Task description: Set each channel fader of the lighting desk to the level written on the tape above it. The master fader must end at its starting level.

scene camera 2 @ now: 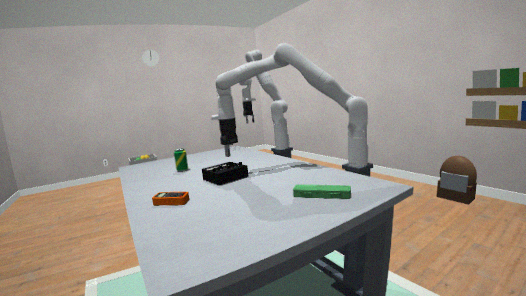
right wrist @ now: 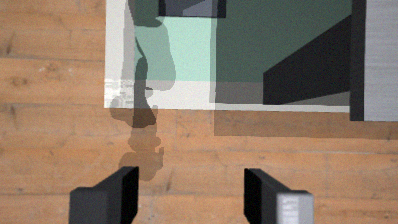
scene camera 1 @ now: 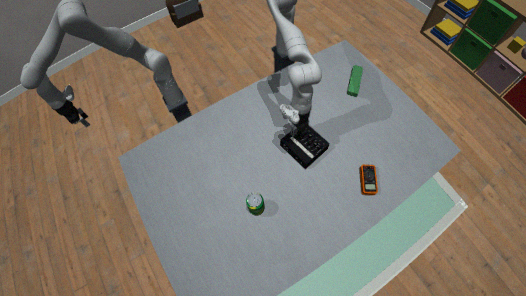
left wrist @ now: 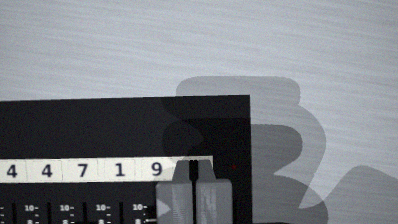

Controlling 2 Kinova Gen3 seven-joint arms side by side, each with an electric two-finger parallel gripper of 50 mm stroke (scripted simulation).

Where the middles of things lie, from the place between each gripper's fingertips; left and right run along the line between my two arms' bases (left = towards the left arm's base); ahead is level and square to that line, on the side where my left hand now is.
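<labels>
My left hand is 140 mm past the green block [scene camera 2: 306,191], and it's also 490 mm to the right of the block and 100 mm above it. As for my right hand, the block is 390 mm ahead of it, 1300 mm to the left of it and 170 mm below it.
</labels>
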